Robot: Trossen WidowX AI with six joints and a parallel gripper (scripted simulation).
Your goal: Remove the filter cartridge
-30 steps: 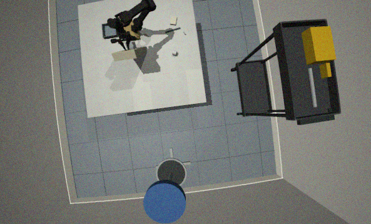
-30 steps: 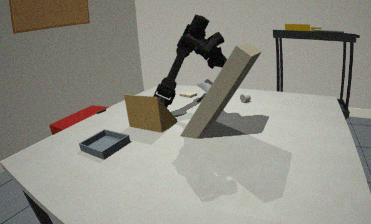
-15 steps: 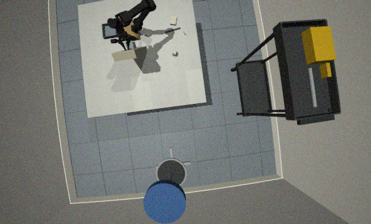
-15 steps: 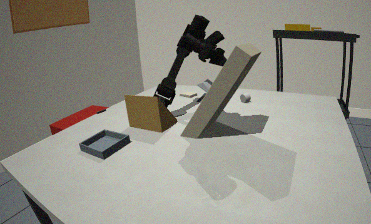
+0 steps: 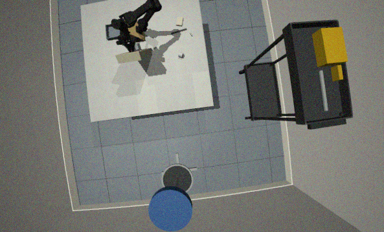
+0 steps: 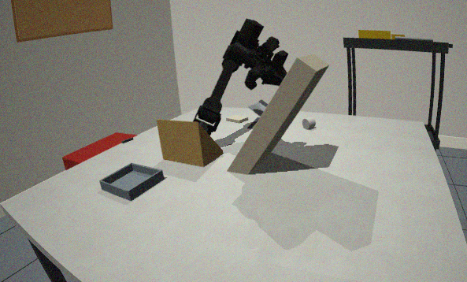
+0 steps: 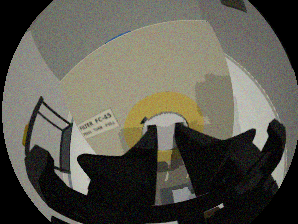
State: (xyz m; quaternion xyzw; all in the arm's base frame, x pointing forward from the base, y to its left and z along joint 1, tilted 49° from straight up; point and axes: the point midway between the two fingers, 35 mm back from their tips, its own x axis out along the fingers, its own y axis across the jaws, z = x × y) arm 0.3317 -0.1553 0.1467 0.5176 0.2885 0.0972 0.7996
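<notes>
The white filter cartridge is 1 cm ahead of my gripper tip and 1 cm below it. Also, from my gripper tip: grey tray 41 cm behind, 30 cm to the right, 24 cm below; then flat beige tile 44 cm behind, 41 cm to the left, 24 cm below; then beige service panel 4 cm behind, 8 cm below.
</notes>
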